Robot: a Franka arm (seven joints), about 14 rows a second.
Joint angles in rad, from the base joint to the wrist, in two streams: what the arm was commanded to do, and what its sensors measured. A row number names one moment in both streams.
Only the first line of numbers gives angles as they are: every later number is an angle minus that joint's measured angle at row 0.
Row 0, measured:
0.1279, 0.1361, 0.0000, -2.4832, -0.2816, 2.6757, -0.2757
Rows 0 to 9, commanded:
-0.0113, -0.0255, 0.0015, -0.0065, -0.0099, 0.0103, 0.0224
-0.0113, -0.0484, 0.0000, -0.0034, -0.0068, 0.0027, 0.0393
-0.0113, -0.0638, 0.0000, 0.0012, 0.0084, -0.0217, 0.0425
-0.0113, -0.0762, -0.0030, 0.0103, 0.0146, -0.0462, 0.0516
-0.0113, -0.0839, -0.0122, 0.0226, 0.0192, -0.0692, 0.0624
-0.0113, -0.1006, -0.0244, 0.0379, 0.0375, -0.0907, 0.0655
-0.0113, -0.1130, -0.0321, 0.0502, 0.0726, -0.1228, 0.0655
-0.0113, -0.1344, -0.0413, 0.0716, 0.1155, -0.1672, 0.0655
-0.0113, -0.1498, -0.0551, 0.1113, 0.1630, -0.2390, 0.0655
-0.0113, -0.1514, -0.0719, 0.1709, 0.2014, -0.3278, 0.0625
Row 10, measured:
-0.0121, -0.1186, -0.0488, 0.0907, 0.1399, -0.1976, 0.0607
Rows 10 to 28, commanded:
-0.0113, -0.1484, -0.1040, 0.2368, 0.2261, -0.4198, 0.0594
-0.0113, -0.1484, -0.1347, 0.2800, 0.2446, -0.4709, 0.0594
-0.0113, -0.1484, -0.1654, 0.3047, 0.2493, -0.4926, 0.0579
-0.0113, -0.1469, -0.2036, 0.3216, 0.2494, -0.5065, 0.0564
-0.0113, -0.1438, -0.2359, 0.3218, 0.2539, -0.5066, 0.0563
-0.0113, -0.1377, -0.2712, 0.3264, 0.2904, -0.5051, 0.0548
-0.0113, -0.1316, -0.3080, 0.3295, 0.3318, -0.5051, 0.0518
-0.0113, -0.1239, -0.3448, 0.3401, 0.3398, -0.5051, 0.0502
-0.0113, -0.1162, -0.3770, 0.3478, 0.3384, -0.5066, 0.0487
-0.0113, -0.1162, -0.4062, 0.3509, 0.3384, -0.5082, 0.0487
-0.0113, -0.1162, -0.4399, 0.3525, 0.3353, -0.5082, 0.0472
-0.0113, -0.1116, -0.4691, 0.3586, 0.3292, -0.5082, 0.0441
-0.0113, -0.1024, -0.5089, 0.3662, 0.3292, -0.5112, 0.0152
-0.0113, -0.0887, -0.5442, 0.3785, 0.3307, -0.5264, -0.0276
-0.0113, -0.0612, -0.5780, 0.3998, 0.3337, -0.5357, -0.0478
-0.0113, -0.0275, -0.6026, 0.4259, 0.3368, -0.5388, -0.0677
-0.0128, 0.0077, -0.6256, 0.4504, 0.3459, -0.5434, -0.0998
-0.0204, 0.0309, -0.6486, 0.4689, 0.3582, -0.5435, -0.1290
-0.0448, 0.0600, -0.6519, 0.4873, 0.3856, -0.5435, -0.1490
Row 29, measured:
-0.0231, -0.0238, -0.6323, 0.4069, 0.3329, -0.5123, -0.0927
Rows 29 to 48, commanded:
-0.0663, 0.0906, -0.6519, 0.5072, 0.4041, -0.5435, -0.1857
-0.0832, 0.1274, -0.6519, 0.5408, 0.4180, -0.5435, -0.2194
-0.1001, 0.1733, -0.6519, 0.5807, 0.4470, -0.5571, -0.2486
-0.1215, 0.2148, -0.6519, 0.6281, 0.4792, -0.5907, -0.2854
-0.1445, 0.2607, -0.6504, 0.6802, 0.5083, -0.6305, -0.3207
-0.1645, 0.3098, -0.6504, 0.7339, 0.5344, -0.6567, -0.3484
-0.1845, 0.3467, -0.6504, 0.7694, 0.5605, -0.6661, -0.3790
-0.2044, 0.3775, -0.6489, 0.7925, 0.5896, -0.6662, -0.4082
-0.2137, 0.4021, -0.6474, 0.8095, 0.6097, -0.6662, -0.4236
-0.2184, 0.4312, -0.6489, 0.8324, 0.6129, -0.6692, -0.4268
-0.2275, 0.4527, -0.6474, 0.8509, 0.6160, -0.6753, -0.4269
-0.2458, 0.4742, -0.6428, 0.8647, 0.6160, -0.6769, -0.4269
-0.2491, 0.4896, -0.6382, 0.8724, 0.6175, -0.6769, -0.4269
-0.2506, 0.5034, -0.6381, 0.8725, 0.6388, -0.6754, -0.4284
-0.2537, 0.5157, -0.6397, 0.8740, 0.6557, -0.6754, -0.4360
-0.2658, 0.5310, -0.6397, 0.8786, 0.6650, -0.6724, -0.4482
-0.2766, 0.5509, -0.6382, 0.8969, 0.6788, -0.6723, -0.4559
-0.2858, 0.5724, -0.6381, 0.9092, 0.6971, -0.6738, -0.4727
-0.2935, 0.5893, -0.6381, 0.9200, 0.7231, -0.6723, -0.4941
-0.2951, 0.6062, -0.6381, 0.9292, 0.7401, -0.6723, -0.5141
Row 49, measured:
-0.2664, 0.5548, -0.6445, 0.8622, 0.6944, -0.6425, -0.4655
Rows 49 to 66, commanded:
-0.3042, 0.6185, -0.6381, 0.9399, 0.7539, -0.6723, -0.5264
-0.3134, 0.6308, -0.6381, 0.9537, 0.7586, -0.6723, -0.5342
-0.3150, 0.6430, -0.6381, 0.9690, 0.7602, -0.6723, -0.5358
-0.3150, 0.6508, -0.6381, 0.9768, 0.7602, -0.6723, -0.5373
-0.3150, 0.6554, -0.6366, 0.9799, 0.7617, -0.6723, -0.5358
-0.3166, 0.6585, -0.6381, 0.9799, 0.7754, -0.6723, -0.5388
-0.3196, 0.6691, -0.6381, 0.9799, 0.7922, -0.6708, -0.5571
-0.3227, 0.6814, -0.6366, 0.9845, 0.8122, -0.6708, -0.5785
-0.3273, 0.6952, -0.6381, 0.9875, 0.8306, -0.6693, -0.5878
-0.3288, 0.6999, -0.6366, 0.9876, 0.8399, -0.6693, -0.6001
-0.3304, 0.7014, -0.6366, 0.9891, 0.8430, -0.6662, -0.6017
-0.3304, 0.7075, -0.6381, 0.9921, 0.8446, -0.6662, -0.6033
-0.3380, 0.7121, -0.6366, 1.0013, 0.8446, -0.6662, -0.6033
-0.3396, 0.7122, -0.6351, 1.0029, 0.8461, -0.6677, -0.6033
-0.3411, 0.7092, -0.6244, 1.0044, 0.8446, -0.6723, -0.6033
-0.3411, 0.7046, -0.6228, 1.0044, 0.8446, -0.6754, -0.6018
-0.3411, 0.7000, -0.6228, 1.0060, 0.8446, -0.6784, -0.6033
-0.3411, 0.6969, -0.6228, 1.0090, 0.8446, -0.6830, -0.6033
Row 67, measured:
-0.3176, 0.6833, -0.6326, 0.9607, 0.8233, -0.6480, -0.5816
